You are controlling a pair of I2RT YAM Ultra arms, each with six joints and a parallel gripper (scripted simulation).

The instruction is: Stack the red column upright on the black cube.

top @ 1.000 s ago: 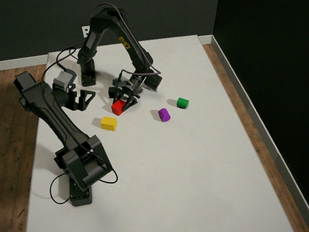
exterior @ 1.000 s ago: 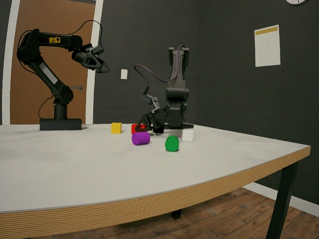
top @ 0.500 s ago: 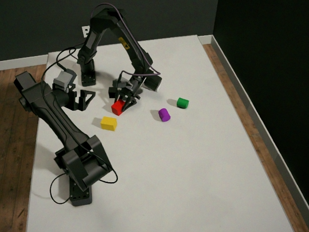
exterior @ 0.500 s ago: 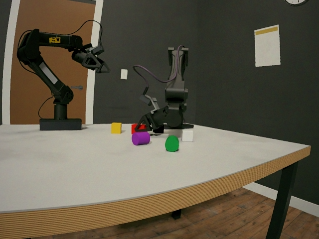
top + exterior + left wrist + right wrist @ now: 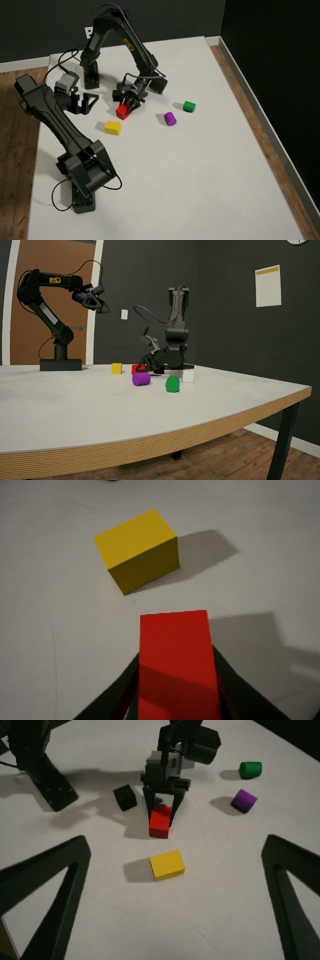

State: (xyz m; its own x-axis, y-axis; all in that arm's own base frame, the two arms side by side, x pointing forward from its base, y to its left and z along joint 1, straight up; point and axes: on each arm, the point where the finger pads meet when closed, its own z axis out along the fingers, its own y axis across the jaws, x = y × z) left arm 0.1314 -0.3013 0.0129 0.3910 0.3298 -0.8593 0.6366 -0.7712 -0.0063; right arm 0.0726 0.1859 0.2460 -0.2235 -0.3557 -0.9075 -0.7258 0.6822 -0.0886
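My left gripper is now 110 mm to the right of the black cube and 30 mm past it. Round my left hand: purple cylinder 200 mm ahead, 70 mm to the right; red column right at my left hand; yellow block 90 mm to the right, 50 mm behind.
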